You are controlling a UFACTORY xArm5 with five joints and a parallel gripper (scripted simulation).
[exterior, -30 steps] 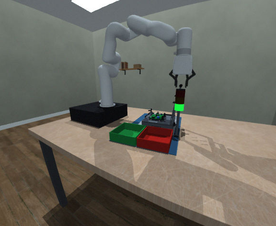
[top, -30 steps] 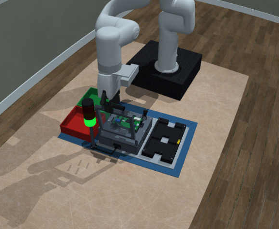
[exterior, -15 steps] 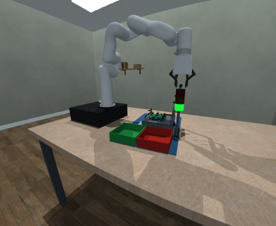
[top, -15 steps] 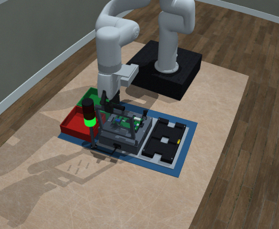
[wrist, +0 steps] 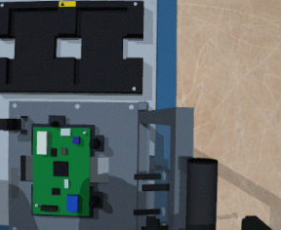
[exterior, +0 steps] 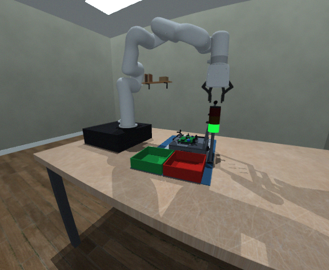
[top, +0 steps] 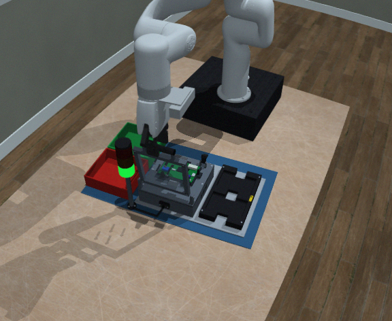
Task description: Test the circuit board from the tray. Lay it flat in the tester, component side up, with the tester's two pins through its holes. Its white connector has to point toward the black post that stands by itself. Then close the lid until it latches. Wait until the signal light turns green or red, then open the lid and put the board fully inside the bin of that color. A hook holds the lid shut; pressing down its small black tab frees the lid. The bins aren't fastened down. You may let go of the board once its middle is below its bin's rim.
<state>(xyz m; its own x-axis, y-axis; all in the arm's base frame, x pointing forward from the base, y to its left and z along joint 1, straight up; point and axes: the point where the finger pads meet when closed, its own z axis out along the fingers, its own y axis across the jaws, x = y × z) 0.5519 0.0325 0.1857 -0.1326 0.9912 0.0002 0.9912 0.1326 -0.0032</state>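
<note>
Right now the green circuit board is 21 cm below my hand, 13 cm behind it and 2 cm to the right of it. Also, from my hand: lid 10 cm below, 2 cm behind; red bin 27 cm below, 21 cm to the right, 6 cm behind; black latch 20 cm below, 20 cm behind, 3 cm to the left.
</note>
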